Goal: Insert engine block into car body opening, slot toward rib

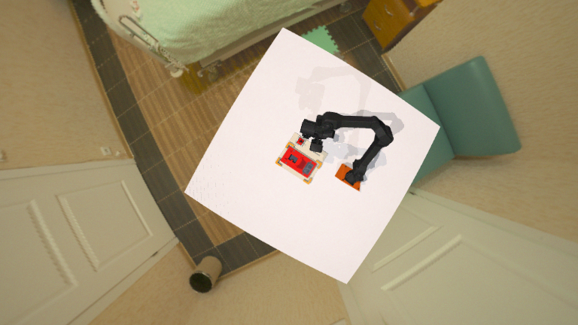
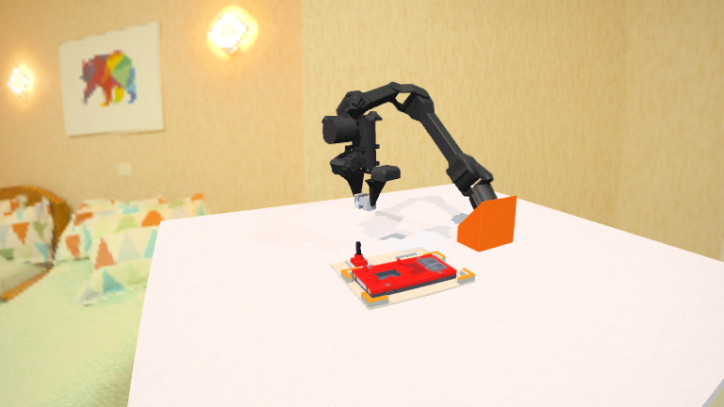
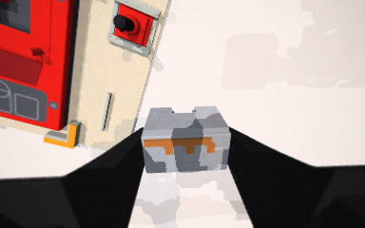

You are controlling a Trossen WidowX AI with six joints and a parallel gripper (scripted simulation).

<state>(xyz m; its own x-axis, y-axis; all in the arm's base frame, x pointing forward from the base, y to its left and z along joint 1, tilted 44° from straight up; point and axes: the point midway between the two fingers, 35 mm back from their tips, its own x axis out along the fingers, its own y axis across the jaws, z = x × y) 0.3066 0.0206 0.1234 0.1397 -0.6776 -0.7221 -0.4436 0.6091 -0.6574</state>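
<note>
The grey engine block is right at my gripper tip.
</note>
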